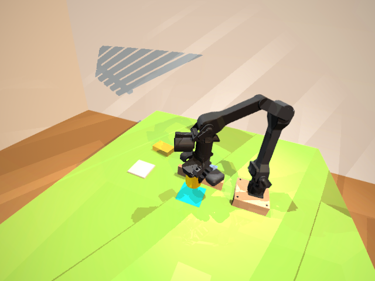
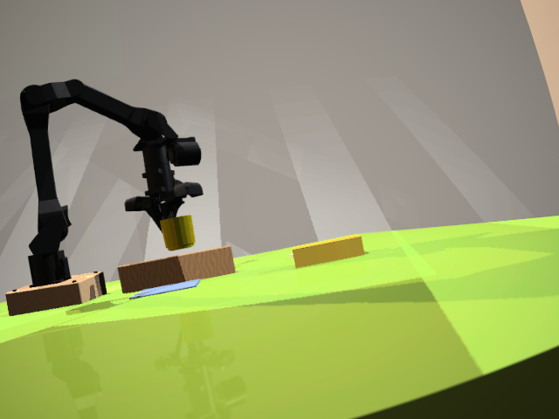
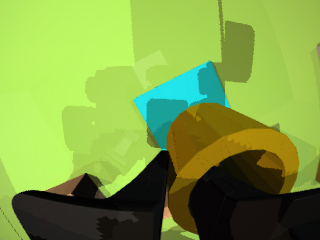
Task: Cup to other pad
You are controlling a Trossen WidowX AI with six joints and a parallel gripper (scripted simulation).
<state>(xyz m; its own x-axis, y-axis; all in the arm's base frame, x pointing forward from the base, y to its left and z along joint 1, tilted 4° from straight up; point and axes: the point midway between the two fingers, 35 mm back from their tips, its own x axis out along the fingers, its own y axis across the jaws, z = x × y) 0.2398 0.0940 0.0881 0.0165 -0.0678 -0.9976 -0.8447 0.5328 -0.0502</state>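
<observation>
My gripper tip is now 30 mm to the left of the green marble, 30 mm short of it and 20 mm above it. Also, from my gripper tip: cyan pad (110 mm below, 30 mm ahead, 10 mm to the right); then yellow cup (20 mm to the right, 20 mm ahead); then wooden block (110 mm to the right, 80 mm below, 10 mm ahead).
</observation>
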